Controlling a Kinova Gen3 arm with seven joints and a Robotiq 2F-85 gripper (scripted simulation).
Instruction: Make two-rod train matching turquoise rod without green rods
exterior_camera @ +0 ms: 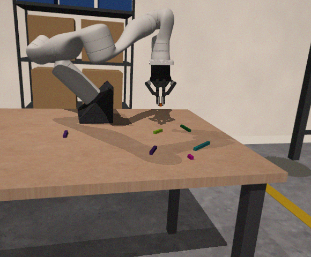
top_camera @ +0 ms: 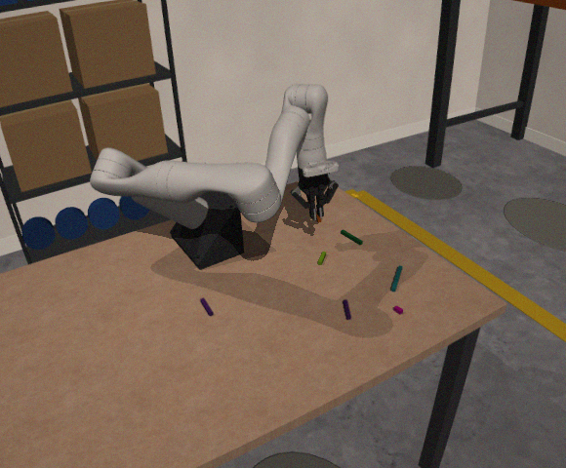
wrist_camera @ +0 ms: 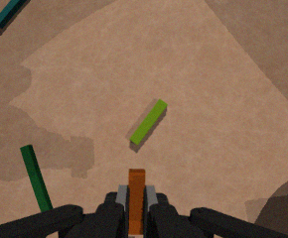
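The lime rod lies 110 mm below my hand, 50 mm ahead of it and 10 mm to the right of it. Also, from my hand: orange rod: 10 mm below; then turquoise rod: 220 mm ahead, 110 mm to the left, 110 mm below; then green rod: 110 mm to the left, 110 mm below, 10 mm ahead.
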